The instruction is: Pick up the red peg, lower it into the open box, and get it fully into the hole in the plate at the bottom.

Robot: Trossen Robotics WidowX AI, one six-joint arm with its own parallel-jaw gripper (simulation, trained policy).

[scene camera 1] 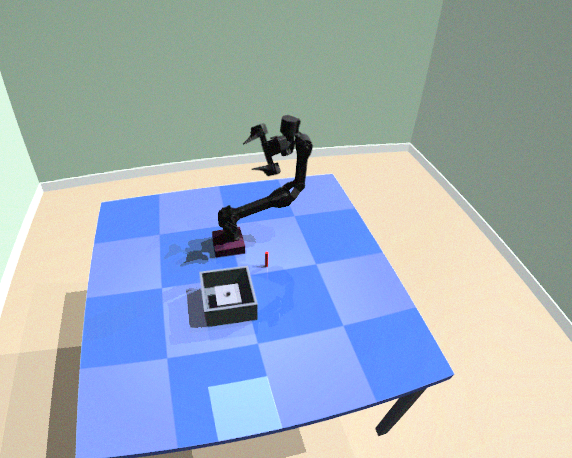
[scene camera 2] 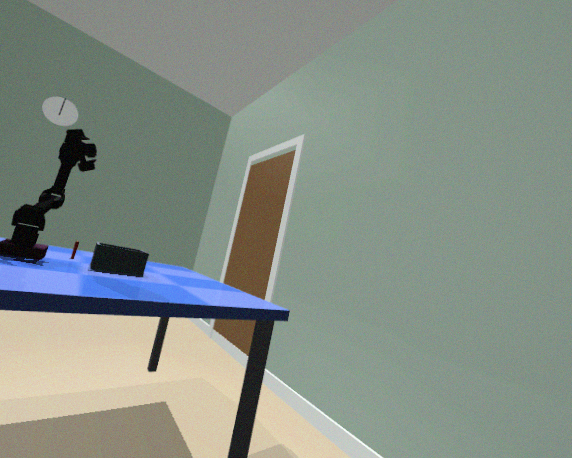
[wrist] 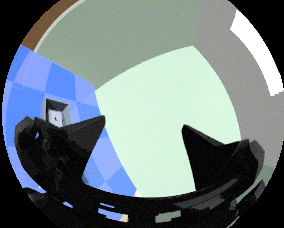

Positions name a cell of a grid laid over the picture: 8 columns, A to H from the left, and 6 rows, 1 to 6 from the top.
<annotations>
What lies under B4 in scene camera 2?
A dark grey box.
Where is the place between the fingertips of my gripper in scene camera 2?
B2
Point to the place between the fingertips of my gripper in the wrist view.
E4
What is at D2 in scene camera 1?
My gripper.
</annotations>
